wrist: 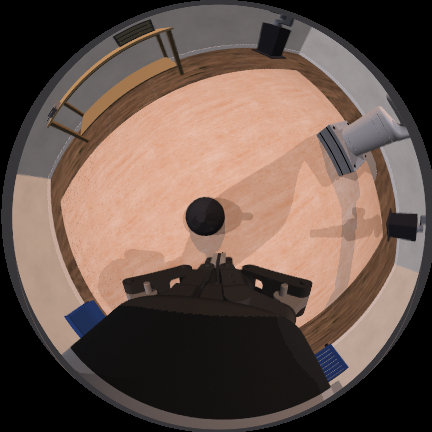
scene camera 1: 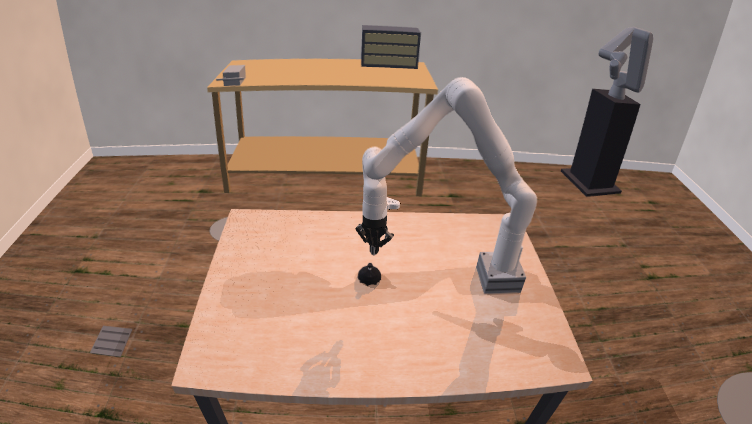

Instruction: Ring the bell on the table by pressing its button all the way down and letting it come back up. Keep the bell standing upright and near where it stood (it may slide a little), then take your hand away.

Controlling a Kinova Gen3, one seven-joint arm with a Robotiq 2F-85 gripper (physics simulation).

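Where they show: gripper, fingertip midpoint: [wrist: 219, 260] [scene camera 1: 374, 253]; arm's base, link origin: [wrist: 351, 141] [scene camera 1: 503, 263].
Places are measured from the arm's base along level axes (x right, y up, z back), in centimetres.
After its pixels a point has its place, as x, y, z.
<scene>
A round black bell [scene camera 1: 369, 275] @[7.2, -4.0, -47.9] [wrist: 205, 216] @[9.4, -1.1, -46.5] stands upright on the table [scene camera 1: 379, 363] @[-27.8, -7.8, -52.2] [wrist: 165, 130] @[34.4, -7.7, -41.2], near its middle. Its small button [scene camera 1: 370, 264] @[9.8, -1.2, -47.1] sticks up at the top of the dome. My gripper [scene camera 1: 373, 251] @[4.2, 8.5, -47.5] [wrist: 219, 260] @[4.2, 8.5, -47.5] is shut and empty, with the fingertips together and pointing down. In the scene view the fingertips are above the bell, with a small gap over the button. In the wrist view the bell lies just beyond the fingertips, and the button is hard to make out against the dark dome.
The arm's base [scene camera 1: 500, 273] @[-4.6, -0.1, -3.3] [wrist: 340, 150] @[0.5, -1.7, -7.5] is bolted to the right part of the table. Behind the table stands a wooden bench [scene camera 1: 315, 76] with a drawer unit [scene camera 1: 390, 47] and a small grey object [scene camera 1: 233, 75]. A second arm stands on a black pedestal [scene camera 1: 604, 139] at the back right.
</scene>
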